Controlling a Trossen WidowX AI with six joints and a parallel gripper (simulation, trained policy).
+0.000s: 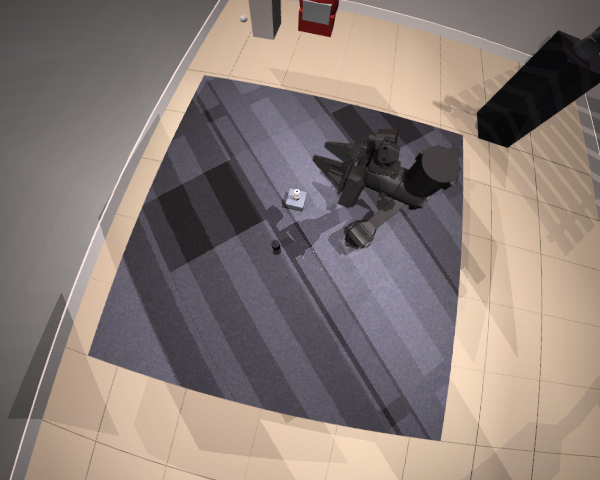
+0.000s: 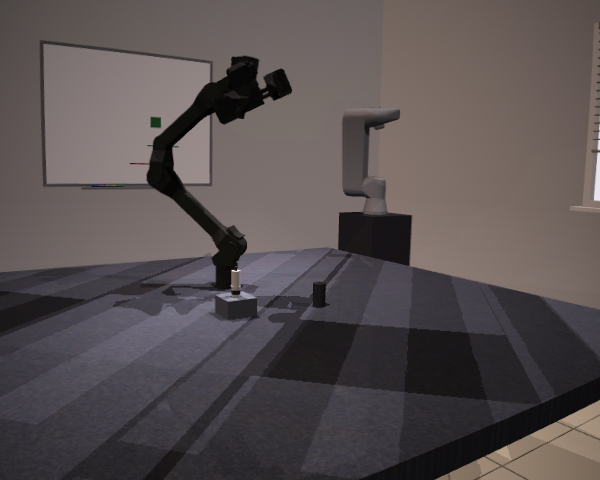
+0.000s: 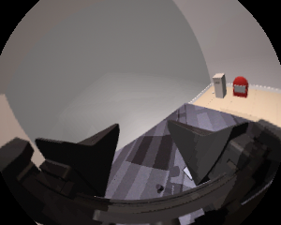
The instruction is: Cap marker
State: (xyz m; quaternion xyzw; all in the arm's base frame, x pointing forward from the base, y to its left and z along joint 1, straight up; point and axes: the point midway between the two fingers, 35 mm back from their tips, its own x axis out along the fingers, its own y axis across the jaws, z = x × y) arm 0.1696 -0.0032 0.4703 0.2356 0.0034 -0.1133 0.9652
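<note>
My gripper tip is now 8 cm short of the dark cylindrical cap, 11 cm to the right of it and 44 cm above it. From my gripper tip the other things lie so: grey holder block (5 cm ahead, 8 cm to the right, 45 cm below).
</note>
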